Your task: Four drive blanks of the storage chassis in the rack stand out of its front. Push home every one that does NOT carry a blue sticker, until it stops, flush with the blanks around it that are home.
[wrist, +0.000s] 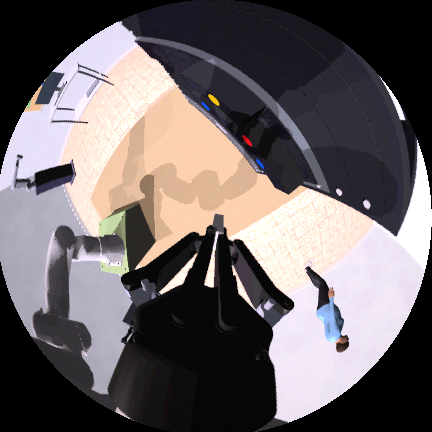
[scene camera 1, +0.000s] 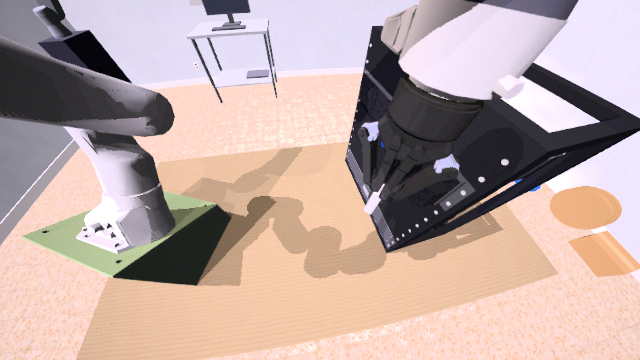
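The dark rack holds the storage chassis, seen at a steep slant in the wrist view. On its front are a yellow sticker, a blue sticker, a red sticker and another blue sticker. A small blue spot shows between the finger links in the scene view. How far each blank stands out cannot be told. My gripper is shut and empty, in front of the rack's lower front. In the wrist view its tips show against the mat, apart from the stickers. The arm and gripper hide much of the chassis in the scene view.
A second arm stands on a green pedestal to the left. A mat lies under the rack. A side table with a monitor stands behind. A person shows in the wrist view.
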